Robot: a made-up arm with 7 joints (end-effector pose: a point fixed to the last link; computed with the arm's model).
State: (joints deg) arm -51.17 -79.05 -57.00 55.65 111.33 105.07 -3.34
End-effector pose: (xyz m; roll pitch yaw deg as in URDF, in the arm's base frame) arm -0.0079 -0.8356 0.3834 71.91 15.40 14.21
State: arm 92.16 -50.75 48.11 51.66 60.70 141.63 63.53
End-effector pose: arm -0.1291 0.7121 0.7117 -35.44 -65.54 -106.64
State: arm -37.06 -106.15 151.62 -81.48 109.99 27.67 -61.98
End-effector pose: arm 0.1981 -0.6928 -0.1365 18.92 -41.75 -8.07
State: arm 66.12 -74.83 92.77 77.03 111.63 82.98 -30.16
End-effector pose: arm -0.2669 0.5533 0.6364 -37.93 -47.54 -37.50
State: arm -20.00 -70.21 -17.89 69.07 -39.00 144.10 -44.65
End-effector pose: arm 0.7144 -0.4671 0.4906 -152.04 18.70 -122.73
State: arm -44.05 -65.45 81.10 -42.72 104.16 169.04 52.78
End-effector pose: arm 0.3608 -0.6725 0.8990 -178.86 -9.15 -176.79
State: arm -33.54 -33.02 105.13 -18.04 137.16 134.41 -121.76
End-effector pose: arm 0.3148 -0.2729 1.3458 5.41 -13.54 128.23
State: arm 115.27 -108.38 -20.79 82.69 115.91 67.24 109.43
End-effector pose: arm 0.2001 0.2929 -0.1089 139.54 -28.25 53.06
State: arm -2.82 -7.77 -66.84 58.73 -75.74 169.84 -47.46
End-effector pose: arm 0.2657 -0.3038 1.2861 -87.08 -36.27 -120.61
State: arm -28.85 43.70 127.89 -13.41 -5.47 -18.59 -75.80
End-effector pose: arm -0.5959 0.1788 1.4029 -150.64 -14.75 -33.62
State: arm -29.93 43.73 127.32 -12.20 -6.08 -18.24 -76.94
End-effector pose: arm -0.5942 0.1987 1.4003 -149.85 -16.12 -35.77
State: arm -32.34 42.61 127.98 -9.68 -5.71 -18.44 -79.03
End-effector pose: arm -0.5703 0.2416 1.4047 -151.32 -18.60 -37.50
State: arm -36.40 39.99 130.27 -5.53 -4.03 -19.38 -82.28
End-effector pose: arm -0.5146 0.3073 1.4147 -155.99 -22.20 -37.82
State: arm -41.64 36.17 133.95 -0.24 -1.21 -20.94 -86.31
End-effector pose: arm -0.4325 0.3781 1.4229 -163.56 -25.72 -35.51
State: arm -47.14 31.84 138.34 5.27 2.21 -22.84 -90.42
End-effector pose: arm -0.3433 0.4341 1.4239 -172.44 -27.71 -30.53
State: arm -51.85 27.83 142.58 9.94 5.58 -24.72 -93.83
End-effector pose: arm -0.2700 0.4667 1.4193 179.77 -27.65 -24.50
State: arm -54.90 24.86 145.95 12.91 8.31 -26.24 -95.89
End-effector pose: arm -0.2264 0.4787 1.4149 174.70 -26.33 -19.33
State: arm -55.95 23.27 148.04 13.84 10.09 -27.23 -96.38
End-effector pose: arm -0.2127 0.4770 1.4150 172.48 -24.79 -15.98
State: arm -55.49 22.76 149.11 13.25 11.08 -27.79 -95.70
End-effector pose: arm -0.2185 0.4678 1.4193 172.07 -23.44 -14.10
